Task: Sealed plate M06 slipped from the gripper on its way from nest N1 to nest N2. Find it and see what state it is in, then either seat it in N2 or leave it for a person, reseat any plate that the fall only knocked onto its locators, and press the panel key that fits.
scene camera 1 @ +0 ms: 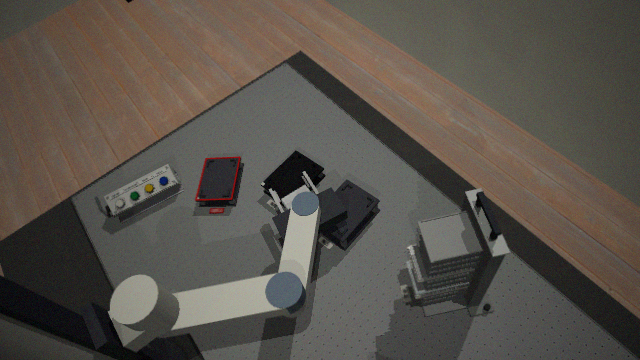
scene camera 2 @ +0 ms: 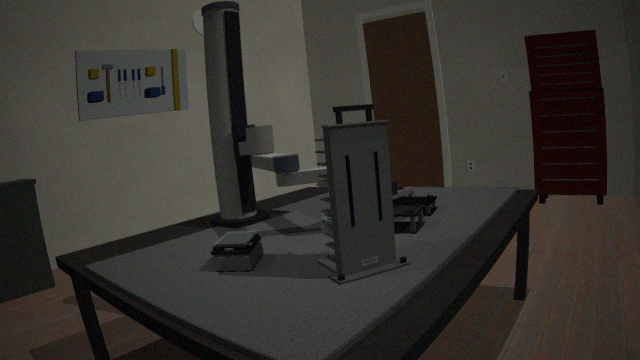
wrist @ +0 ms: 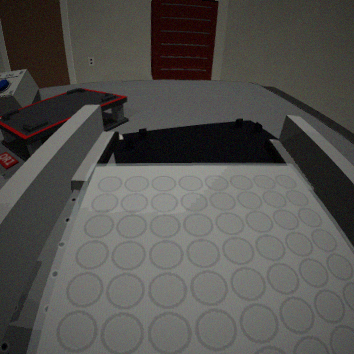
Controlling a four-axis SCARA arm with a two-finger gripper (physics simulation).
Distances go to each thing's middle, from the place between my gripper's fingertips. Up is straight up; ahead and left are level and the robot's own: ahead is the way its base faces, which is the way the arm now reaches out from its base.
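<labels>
Small boxed device [scene camera 2: 230, 259]: my gripper 61 cm to the left of it, 15 cm past it, 6 cm above it.
</labels>
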